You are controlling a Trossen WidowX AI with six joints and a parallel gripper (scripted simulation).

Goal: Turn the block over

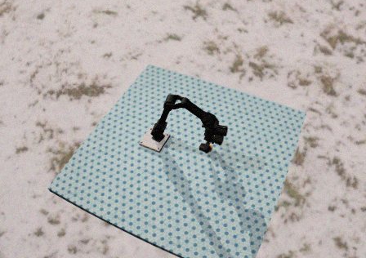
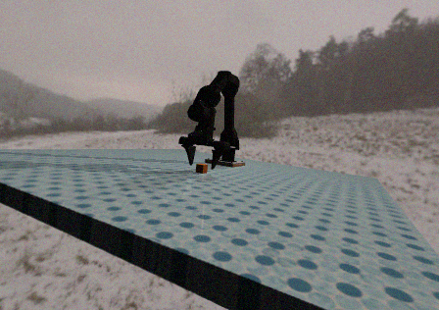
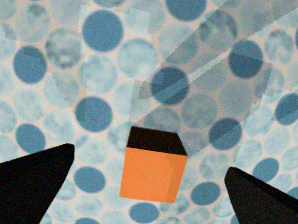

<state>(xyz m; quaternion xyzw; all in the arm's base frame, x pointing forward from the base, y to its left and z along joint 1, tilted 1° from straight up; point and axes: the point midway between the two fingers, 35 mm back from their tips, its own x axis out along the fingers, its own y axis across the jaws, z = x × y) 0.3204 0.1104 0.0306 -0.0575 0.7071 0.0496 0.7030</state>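
The block is 10 mm behind my gripper tip.
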